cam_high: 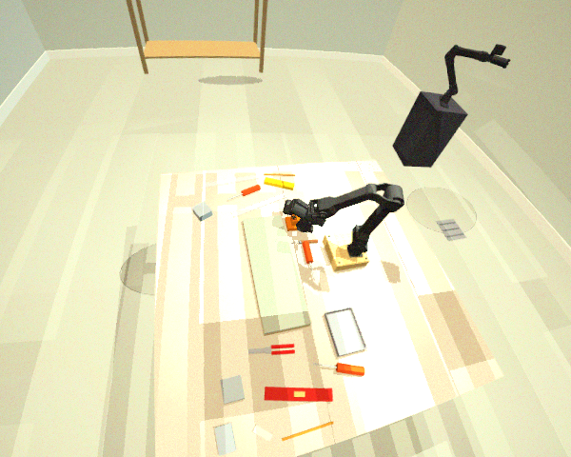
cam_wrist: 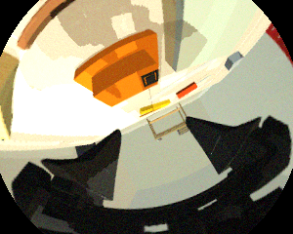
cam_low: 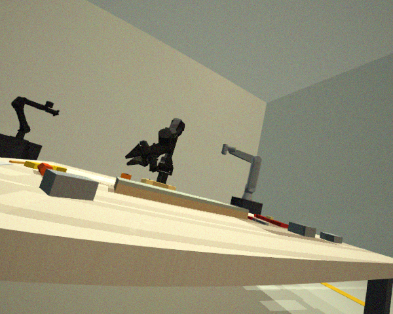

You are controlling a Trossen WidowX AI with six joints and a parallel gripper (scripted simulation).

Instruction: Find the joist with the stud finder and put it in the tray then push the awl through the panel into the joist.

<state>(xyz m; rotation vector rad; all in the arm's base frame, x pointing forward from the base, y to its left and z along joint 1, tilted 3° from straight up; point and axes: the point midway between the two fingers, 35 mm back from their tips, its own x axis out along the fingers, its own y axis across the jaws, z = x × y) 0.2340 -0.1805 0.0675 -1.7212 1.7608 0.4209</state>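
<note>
Right now my gripper tip is 7 cm above the orange stud finder and 2 cm to the right of it. From my gripper tip the other things lie so: yellow bar: 25 cm to the right, 10 cm below, 6 cm ahead; grey tray: 54 cm to the left, 12 cm behind, 10 cm below; red level: 73 cm to the left, 10 cm below, 9 cm ahead.
</note>
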